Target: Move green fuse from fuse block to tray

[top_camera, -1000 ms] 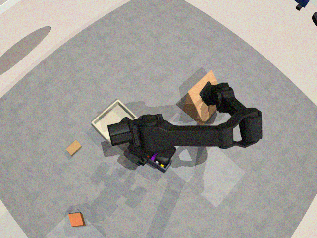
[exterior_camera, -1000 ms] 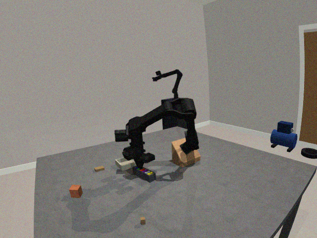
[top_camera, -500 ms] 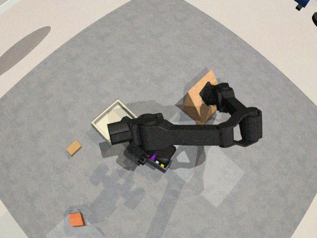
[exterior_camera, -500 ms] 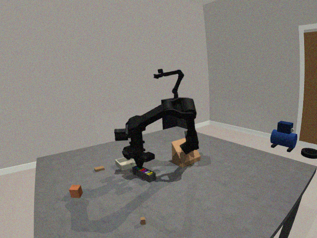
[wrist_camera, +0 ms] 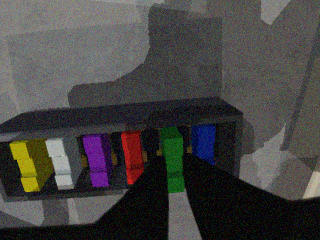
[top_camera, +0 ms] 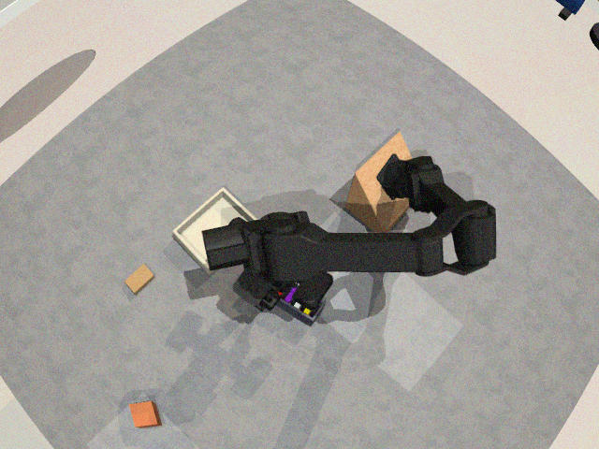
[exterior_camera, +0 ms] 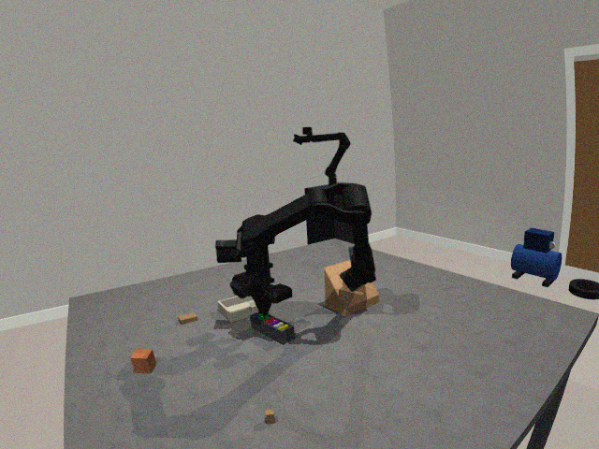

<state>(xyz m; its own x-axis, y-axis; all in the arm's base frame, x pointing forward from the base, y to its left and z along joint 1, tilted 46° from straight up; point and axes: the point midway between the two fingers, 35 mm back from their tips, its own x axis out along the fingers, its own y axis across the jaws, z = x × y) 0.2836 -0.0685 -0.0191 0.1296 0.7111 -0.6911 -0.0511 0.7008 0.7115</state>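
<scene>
Now: gripper tip 20 mm to the left of the blue fuse and 20 mm above it. Also, from my gripper tip: green fuse 10 mm below; then red fuse 20 mm to the left, 20 mm below; then flat tan block 150 mm ahead, 200 mm to the right, 40 mm below.
</scene>
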